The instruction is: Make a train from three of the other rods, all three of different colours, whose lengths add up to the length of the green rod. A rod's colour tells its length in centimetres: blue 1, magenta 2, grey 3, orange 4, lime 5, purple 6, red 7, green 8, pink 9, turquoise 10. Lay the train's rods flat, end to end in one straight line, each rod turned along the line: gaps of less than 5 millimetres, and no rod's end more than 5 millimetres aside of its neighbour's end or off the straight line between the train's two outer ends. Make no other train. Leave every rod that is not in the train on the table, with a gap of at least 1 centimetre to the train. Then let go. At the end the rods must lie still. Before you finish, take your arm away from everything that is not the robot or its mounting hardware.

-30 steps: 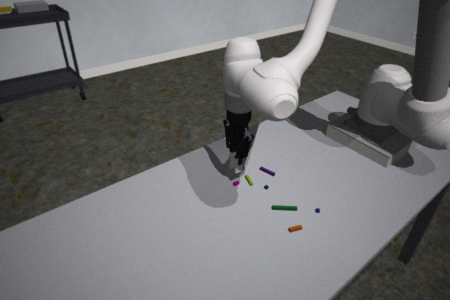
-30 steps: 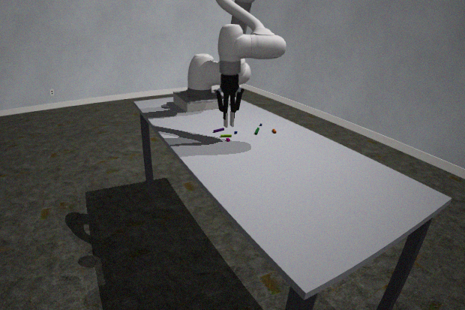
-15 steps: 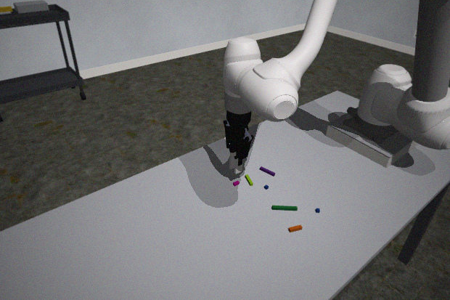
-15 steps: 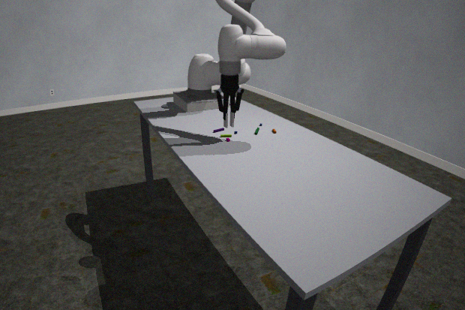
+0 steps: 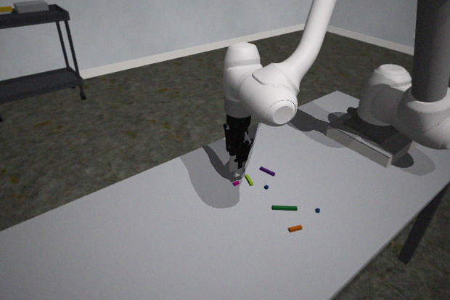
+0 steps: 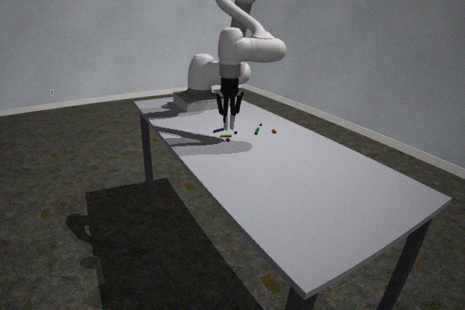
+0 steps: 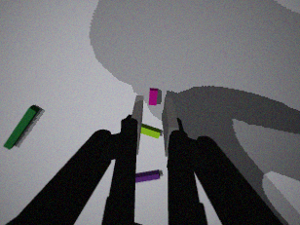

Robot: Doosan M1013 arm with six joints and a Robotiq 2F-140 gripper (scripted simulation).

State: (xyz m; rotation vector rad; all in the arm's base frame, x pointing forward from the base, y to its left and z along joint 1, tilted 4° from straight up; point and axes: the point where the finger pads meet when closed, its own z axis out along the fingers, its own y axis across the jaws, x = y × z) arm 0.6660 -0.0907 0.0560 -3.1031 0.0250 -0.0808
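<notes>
The magenta rod is 80 mm below my hand and 10 mm behind it. Round my hand: lime rod (80 mm below, 50 mm behind, 10 mm to the left); then purple rod (140 mm behind, 80 mm below, 10 mm to the left); then green rod (180 mm to the left, 80 mm below, 60 mm behind).
</notes>
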